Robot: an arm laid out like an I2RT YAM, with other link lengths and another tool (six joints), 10 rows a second.
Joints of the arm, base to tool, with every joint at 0 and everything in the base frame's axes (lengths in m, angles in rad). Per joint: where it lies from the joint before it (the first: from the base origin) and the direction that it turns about. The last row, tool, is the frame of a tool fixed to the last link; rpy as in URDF.
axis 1: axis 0 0 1 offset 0 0 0.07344
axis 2: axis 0 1 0 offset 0.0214 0.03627 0.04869
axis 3: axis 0 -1 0 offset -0.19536 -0.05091 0
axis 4: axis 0 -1 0 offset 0.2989 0.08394 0.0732
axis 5: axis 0 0 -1 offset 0.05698 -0.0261 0.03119
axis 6: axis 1 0 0 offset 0.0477 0 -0.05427
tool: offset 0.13 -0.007 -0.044 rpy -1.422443 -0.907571 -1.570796
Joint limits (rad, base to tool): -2.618..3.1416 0..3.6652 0..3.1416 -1.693..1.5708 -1.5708..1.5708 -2.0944..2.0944
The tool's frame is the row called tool.
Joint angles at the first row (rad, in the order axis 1, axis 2, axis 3, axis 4, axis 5, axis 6):
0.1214, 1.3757, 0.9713, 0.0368, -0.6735, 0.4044
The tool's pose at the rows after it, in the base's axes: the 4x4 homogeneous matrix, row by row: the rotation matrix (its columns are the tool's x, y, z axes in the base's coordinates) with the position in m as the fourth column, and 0 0 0 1 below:
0.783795 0.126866 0.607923 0.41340; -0.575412 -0.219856 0.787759 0.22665; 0.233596 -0.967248 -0.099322 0.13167; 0 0 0 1
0.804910 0.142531 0.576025 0.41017; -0.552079 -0.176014 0.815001 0.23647; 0.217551 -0.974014 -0.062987 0.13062; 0 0 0 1
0.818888 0.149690 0.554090 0.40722; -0.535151 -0.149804 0.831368 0.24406; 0.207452 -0.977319 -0.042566 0.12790; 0 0 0 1
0.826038 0.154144 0.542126 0.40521; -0.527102 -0.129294 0.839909 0.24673; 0.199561 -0.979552 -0.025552 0.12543; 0 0 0 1
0.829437 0.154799 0.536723 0.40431; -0.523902 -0.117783 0.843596 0.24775; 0.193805 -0.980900 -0.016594 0.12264; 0 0 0 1
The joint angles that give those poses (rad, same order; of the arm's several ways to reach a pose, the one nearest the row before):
0.1336, 1.3915, 0.9488, 0.1170, -0.7173, 0.4459
0.1426, 1.4095, 0.9344, 0.1869, -0.7590, 0.4821
0.1533, 1.4248, 0.9233, 0.2359, -0.7806, 0.5056
0.1540, 1.4310, 0.9071, 0.2777, -0.7984, 0.5256
0.1534, 1.4372, 0.8960, 0.3055, -0.8077, 0.5381

